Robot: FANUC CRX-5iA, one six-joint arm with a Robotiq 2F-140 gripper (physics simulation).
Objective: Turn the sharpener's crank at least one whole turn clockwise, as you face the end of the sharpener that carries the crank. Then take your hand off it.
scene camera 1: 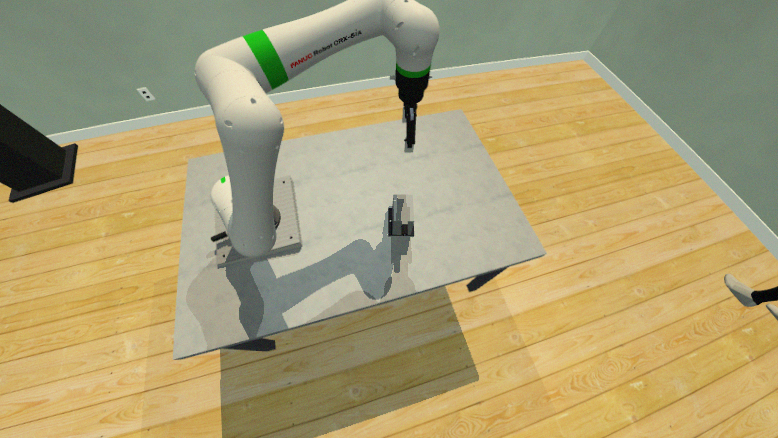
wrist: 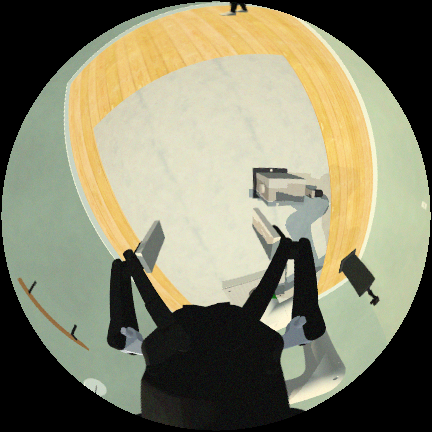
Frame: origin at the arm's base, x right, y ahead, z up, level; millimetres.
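Seen in the pictures: gripper, fingertip midpoint: (wrist: 205, 223).
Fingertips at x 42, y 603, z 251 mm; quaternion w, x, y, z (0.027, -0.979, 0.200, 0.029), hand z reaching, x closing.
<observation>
Offsets run from my fingertips to a thing's middle. "spot": to the spot under its first point. Level surfaces: height alone.
The sharpener {spot: dx +191, dy -109, dz -158 mm} (scene camera 1: 400, 211) (wrist: 282, 186) stands on the grey table {dz -286 mm} (scene camera 1: 468, 190) (wrist: 200, 125), a pale boxy body with a black plate along one side. In the wrist view its crank, with a dark knob {dx +269, dy -133, dz -150 mm} (wrist: 317, 193), sticks out at the right end, close to the table's edge. In the scene view the crank is small and dark and its angle cannot be told. Shadow falls across the sharpener. My gripper (scene camera 1: 408, 146) (wrist: 205, 223) is open and empty. It hangs above the table, beyond the sharpener in the scene view, apart from the crank.
The robot's base plate (scene camera 1: 291, 217) is at the table's left. A black pedestal (scene camera 1: 32, 152) (wrist: 358, 272) stands on the floor beyond the table's left end. A person's foot (scene camera 1: 739, 290) shows on the floor at the right of the scene view.
</observation>
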